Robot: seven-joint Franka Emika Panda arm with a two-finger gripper.
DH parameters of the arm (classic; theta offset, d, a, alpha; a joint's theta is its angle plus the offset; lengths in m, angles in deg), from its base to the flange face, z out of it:
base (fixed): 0 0 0 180
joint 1: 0 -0.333 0 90
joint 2: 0 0 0 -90
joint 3: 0 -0.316 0.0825 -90
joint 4: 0 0 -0.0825 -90
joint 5: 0 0.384 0 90
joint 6: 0 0 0.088 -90
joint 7: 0 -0.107 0 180
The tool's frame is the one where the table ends.
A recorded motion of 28 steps. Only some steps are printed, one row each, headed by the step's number.
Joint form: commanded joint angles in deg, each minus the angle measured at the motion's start. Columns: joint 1, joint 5, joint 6, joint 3, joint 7, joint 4, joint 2.
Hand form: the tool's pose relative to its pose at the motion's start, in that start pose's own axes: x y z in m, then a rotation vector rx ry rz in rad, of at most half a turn. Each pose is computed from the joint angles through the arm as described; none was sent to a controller.
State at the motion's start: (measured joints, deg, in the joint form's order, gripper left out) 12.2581 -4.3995 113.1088 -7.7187 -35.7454 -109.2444 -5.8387
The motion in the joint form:
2: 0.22 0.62 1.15 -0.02 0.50 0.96 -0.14
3: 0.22 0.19 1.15 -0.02 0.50 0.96 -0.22
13: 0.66 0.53 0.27 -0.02 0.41 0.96 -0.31
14: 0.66 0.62 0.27 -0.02 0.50 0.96 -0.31
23: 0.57 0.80 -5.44 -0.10 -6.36 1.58 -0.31
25: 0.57 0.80 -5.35 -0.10 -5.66 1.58 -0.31
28: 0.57 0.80 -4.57 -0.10 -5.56 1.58 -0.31
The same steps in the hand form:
2: 0.0049 -0.0012 -0.0110 0.0294 0.0268 0.0003
3: 0.0050 -0.0007 -0.0118 0.0244 0.0321 -0.0026
13: 0.0057 0.0036 -0.0110 0.0192 0.0180 0.0088
14: 0.0056 0.0035 -0.0110 0.0203 0.0172 0.0079
23: -0.0026 0.0073 -0.0076 -0.0315 -0.0553 0.1260
25: -0.0024 0.0072 -0.0078 -0.0302 -0.0543 0.1138
28: -0.0012 0.0064 -0.0089 -0.0217 -0.0436 0.1122

